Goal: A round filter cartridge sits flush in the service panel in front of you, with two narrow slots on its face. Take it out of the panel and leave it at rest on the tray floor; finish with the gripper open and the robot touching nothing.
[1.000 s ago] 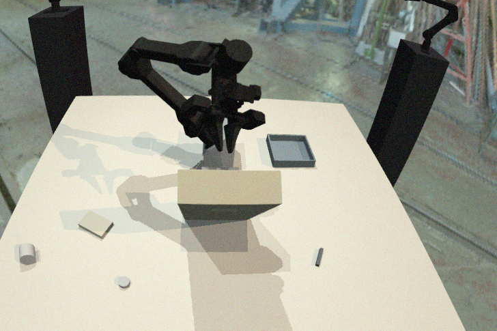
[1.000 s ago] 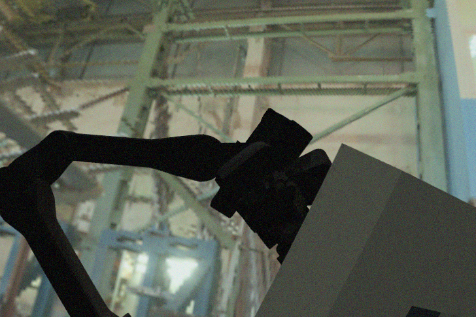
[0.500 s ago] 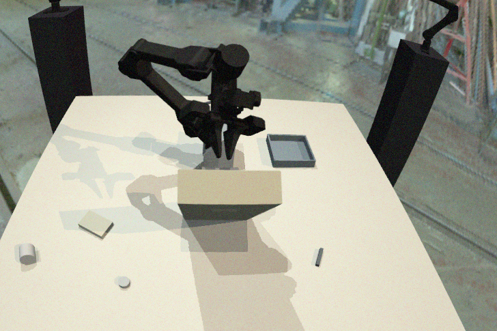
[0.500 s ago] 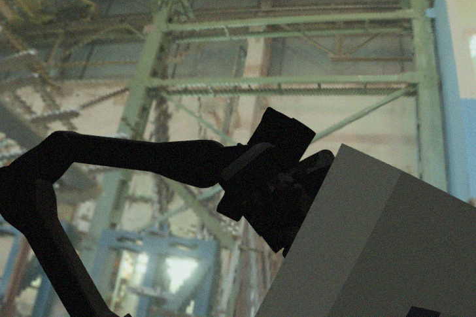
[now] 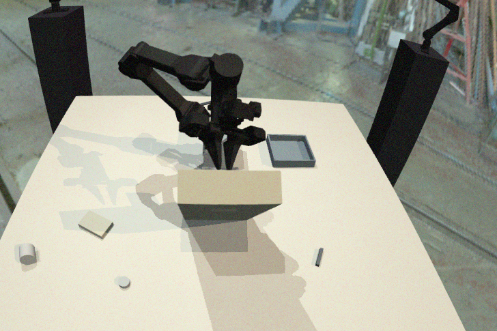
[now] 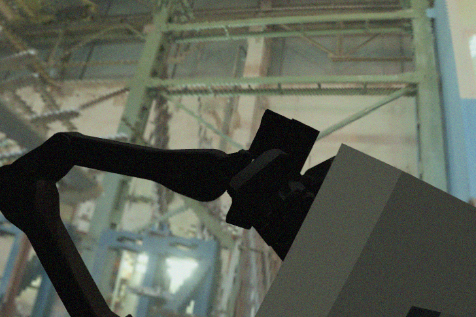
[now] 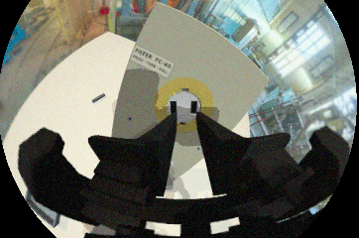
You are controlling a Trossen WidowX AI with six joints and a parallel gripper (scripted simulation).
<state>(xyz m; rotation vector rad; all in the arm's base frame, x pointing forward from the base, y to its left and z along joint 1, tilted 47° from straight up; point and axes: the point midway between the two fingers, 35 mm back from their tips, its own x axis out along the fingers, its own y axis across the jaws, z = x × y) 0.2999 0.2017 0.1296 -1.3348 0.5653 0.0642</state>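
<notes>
The round filter cartridge is 3 cm ahead of my gripper tip, 1 cm to the left of it and 2 cm below it. From my gripper tip the other things lie so: flat beige block 1 cm behind, 36 cm to the right, 28 cm below; then small disc 15 cm ahead, 22 cm to the right, 28 cm below; then dark bar 1 cm ahead, 28 cm to the left, 28 cm below.
</notes>
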